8 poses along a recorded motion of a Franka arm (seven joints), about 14 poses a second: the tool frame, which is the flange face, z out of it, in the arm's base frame.
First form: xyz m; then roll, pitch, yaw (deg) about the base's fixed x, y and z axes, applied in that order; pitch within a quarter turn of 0, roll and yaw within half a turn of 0.
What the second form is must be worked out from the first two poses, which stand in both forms.
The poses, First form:
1: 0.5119 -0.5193 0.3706 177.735 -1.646 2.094
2: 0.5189 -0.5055 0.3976 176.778 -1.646 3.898
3: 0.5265 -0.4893 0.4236 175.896 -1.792 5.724
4: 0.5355 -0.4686 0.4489 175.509 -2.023 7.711
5: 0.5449 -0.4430 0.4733 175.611 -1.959 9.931
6: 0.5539 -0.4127 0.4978 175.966 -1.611 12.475
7: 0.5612 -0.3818 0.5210 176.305 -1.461 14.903
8: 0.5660 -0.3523 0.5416 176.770 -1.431 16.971
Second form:
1: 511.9 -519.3 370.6 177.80 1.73 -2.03
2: 518.9 -505.5 397.6 176.90 1.86 -3.80
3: 526.5 -489.3 423.6 176.09 2.19 -5.59
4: 535.5 -468.6 448.9 175.82 2.60 -7.54
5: 544.9 -443.0 473.3 176.01 2.68 -9.76
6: 553.9 -412.7 497.8 176.41 2.44 -12.34
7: 561.2 -381.8 521.0 176.80 2.36 -14.79
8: 566.0 -352.3 541.6 177.33 2.31 -16.88
